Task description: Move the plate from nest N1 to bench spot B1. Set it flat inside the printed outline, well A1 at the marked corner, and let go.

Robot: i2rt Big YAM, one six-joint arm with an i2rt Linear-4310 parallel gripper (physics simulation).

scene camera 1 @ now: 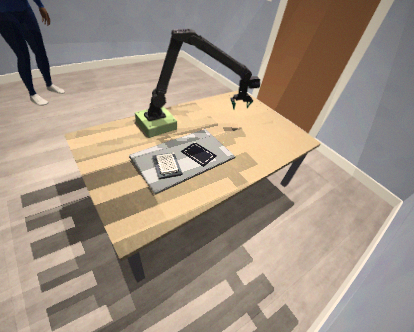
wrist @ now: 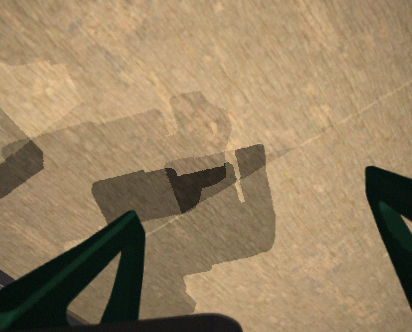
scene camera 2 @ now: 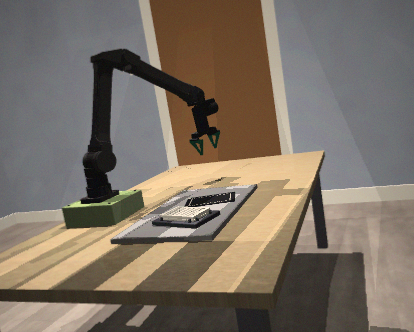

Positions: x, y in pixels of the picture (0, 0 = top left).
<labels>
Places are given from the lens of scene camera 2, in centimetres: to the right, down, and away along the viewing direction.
rows of small holes (scene camera 2: 143, 228): -18, 18, 114
</labels>
